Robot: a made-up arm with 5 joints. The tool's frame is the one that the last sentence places.
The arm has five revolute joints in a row. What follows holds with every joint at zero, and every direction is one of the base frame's.
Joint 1 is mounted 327.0 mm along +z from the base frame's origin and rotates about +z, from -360.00 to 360.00 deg.
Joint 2 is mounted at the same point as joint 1 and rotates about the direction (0, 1, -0.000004), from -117.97 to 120.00 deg.
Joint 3 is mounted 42.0 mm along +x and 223.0 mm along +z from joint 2 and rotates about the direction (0, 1, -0.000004), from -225.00 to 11.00 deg.
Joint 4 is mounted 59.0 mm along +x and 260.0 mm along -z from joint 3 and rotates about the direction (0, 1, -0.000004), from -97.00 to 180.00 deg.
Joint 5 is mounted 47.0 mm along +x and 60.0 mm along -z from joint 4 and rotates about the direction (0, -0.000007, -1), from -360.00 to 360.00 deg.
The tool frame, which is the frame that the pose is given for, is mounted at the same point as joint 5; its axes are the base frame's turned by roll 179.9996, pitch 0.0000 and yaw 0.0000 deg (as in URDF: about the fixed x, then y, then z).
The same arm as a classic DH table. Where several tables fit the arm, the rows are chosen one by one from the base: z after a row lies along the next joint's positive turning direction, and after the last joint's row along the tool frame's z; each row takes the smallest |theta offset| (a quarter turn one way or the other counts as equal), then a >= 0, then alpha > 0; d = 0 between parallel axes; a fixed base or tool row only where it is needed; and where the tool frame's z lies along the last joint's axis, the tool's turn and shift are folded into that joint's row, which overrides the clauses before.
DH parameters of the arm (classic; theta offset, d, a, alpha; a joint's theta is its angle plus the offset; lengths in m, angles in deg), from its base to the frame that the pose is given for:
joint 1: 0.00 0.3270 0.0000 -90.00
joint 2: -79.33 0.0000 0.2269 0.00
joint 3: -23.45 0.0000 -0.2666 0.00
joint 4: -77.21 0.0000 -0.0470 90.00
joint 5: 180.00 0.0600 0.0000 0.00
Joint limits (deg, base to tool): -360.00..360.00 -117.97..120.00 -225.00..11.00 -97.00..180.00 -360.00..360.00

